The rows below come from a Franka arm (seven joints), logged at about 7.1 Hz.
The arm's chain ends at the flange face. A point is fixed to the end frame.
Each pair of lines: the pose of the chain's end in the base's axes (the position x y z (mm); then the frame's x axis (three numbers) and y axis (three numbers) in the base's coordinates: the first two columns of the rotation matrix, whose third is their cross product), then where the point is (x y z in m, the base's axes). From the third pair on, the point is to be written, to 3 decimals.
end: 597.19 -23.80 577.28 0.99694 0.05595 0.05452 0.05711 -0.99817 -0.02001
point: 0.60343 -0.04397 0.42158
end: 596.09 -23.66 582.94 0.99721 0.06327 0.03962 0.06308 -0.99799 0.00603
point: 0.60039 -0.04797 0.42777
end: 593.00 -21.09 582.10 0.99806 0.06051 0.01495 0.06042 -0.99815 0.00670
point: 0.593 -0.046 0.427
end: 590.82 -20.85 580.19 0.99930 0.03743 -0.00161 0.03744 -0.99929 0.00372
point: 0.588 -0.045 0.425
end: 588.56 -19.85 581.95 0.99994 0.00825 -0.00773 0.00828 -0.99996 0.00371
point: 0.584 -0.044 0.427
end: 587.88 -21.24 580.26 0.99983 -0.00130 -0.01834 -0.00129 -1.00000 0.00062
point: 0.582 -0.045 0.425
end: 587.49 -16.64 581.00 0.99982 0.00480 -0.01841 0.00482 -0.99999 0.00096
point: 0.581 -0.040 0.426
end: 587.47 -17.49 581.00 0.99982 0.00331 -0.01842 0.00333 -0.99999 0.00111
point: 0.581 -0.041 0.426
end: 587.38 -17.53 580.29 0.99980 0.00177 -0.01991 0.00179 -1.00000 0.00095
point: 0.581 -0.041 0.425
